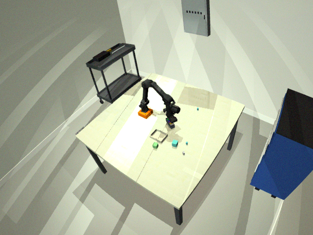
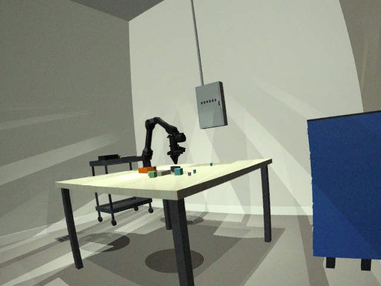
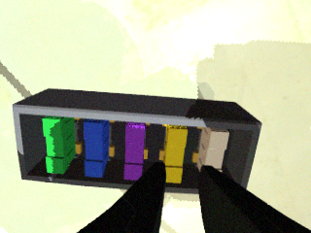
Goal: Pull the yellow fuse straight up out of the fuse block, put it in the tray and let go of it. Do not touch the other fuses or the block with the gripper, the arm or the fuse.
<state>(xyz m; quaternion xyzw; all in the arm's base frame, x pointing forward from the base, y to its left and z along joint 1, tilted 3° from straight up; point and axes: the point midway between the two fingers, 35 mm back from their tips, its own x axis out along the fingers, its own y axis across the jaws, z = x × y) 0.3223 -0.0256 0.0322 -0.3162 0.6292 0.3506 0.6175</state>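
My gripper tip is 30 mm above the yellow fuse. The rest, counted from my gripper tip: blue fuse (30 mm behind, 20 mm to the left, 30 mm below); then purple fuse (20 mm behind, 10 mm to the left, 30 mm below); then white fuse (10 mm ahead, 10 mm to the right, 30 mm below).
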